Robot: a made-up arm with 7 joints.
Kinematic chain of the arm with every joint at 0, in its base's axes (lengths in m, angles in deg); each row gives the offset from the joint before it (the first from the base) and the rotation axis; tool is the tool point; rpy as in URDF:
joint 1: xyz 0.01 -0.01 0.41 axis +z
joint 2: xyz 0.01 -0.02 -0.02 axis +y
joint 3: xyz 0.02 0 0.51 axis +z
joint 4: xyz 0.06 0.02 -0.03 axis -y
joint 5: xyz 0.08 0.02 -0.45 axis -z
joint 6: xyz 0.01 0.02 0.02 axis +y
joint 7: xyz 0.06 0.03 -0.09 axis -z
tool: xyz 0.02 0 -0.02 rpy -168.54 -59.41 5.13
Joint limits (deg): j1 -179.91..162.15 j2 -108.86..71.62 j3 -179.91..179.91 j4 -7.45..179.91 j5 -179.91..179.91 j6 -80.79..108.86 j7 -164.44..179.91
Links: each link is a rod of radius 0.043 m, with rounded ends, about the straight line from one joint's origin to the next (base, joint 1, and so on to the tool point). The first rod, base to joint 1, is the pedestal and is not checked.
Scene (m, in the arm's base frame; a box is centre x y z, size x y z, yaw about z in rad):
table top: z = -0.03
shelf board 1: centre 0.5 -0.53 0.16 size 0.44 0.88 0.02 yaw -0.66
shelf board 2: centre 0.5 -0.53 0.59 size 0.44 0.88 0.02 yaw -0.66
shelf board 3: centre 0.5 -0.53 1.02 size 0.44 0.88 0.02 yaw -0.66
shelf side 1: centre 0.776 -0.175 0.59 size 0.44 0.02 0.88 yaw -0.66
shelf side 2: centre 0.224 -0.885 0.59 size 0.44 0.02 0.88 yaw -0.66
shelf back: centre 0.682 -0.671 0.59 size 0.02 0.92 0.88 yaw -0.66
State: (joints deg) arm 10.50 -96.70 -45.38 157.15 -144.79 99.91 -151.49
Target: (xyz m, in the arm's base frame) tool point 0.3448 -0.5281 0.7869
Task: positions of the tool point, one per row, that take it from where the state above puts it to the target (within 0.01 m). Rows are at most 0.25 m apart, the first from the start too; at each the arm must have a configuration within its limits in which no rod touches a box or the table.
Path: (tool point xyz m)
1: -0.8283 -0.4516 0.4143
2: -0.7422 -0.5501 0.5000
3: -0.6340 -0.6182 0.5822
4: -0.5118 -0.6526 0.6562
5: -0.3849 -0.6528 0.7177
6: -0.2621 -0.6212 0.7628
7: -0.0397 -0.6519 0.7876
8: 0.1689 -0.6163 0.7941
9: 0.3448 -0.5280 0.7869

